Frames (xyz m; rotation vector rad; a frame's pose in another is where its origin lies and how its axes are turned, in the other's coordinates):
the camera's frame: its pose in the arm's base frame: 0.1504 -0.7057 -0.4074 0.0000 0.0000 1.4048
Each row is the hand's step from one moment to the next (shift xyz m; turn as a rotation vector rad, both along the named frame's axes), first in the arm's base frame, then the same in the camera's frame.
Working: the arm's base frame: its pose in the camera's frame: 0.6711 0.2649 0.4074 0.0000 0.0000 -1.4048

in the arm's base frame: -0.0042 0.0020 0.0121 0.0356 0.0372 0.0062
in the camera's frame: 0.0013 0.0045 0.0121 0.0426 -0.0290 0.0062
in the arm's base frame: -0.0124 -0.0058 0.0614 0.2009 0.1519 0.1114
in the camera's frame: -0.0078 0.0113 0.0614 0.1830 -0.1730 0.1114
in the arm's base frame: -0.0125 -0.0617 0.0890 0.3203 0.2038 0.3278
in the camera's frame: -0.0629 0.0021 0.0890 0.2539 -0.2822 0.3278
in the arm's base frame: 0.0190 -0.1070 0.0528 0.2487 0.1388 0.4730
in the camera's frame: -0.1024 -0.0364 0.0528 0.1780 -0.2223 0.4730
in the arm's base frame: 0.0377 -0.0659 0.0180 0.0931 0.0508 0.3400
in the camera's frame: -0.0588 -0.0481 0.0180 0.0655 -0.0834 0.3400
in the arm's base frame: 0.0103 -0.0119 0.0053 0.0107 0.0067 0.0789
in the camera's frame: -0.0100 -0.0121 0.0053 0.0084 -0.0094 0.0789
